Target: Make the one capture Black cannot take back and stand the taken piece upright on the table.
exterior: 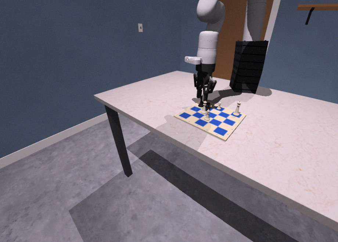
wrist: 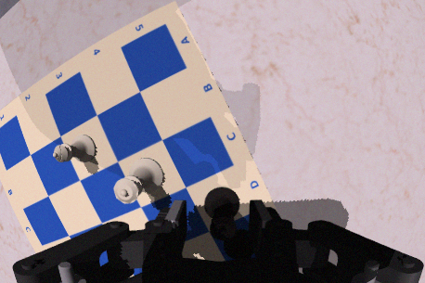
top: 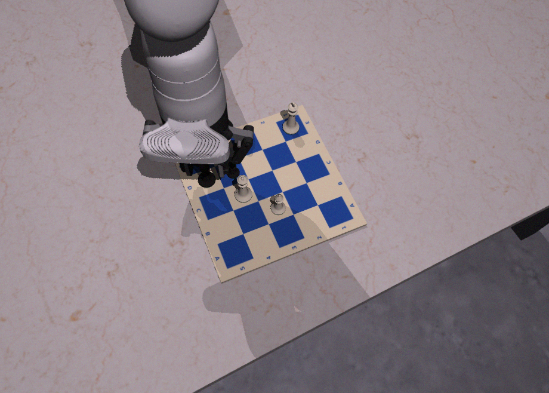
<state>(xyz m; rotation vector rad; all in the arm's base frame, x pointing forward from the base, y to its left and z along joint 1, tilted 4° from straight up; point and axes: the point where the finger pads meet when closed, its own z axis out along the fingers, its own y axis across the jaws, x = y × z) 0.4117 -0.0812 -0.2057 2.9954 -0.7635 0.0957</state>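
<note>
My hand is 4 cm past the tall black piece and 2 cm above it. Round my hand: chessboard (4 cm ahead, 7 cm to the left, 5 cm below); white pawn (3 cm behind, 7 cm to the left, 4 cm below); black pawn (4 cm to the left, 4 cm below).
</note>
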